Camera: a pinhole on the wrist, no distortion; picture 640 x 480 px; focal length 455.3 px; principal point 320.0 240.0 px. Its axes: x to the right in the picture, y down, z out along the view. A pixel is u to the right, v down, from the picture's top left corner.
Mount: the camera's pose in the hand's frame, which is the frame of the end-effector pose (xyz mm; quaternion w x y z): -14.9 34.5 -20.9 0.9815 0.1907 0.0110 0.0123
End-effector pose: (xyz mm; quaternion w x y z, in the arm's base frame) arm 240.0 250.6 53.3 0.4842 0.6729 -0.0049 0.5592
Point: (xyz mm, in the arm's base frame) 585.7 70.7 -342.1
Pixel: 61 31
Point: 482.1 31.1 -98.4
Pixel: 147 226
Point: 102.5 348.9 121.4
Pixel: behind the camera
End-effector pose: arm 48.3 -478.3 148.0 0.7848 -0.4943 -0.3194 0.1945
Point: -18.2 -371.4 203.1
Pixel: 455 301
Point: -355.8 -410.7 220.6
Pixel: 44 331
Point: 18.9 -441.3 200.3
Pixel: 453 100
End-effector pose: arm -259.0 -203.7 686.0 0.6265 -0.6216 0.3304 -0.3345
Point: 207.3 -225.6 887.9
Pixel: 595 169
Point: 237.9 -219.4 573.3
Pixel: outside the picture
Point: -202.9 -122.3 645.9
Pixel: 216 458
